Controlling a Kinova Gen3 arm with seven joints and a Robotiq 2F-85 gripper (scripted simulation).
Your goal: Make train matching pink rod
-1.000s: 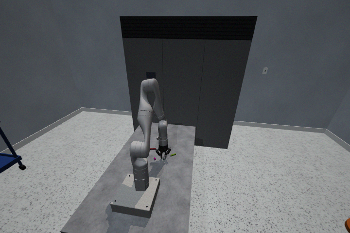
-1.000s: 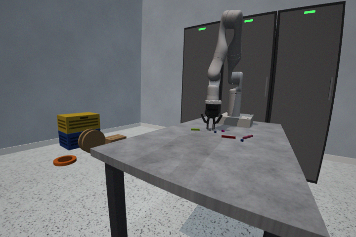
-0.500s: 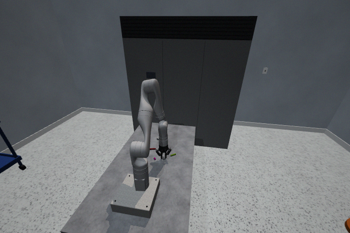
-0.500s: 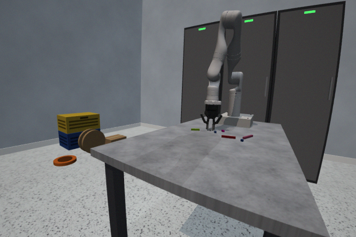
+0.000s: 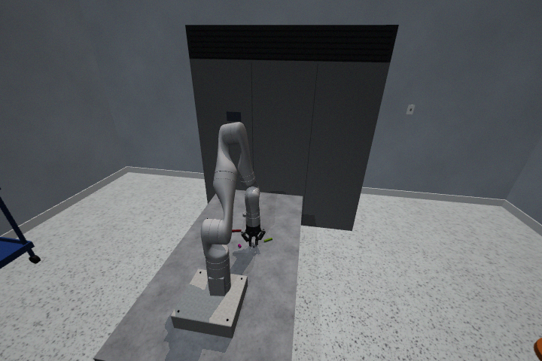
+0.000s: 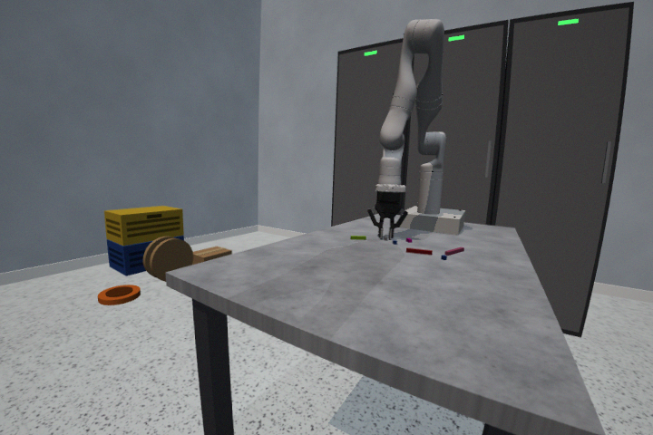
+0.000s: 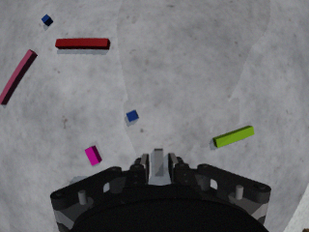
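The grey rod is 1 cm below my hand. Round my hand: magenta rod: 1 cm behind, 8 cm to the left, 1 cm below; red rod: 12 cm ahead, 12 cm to the left, 1 cm below; lime rod: 5 cm ahead, 8 cm to the right, 1 cm below.
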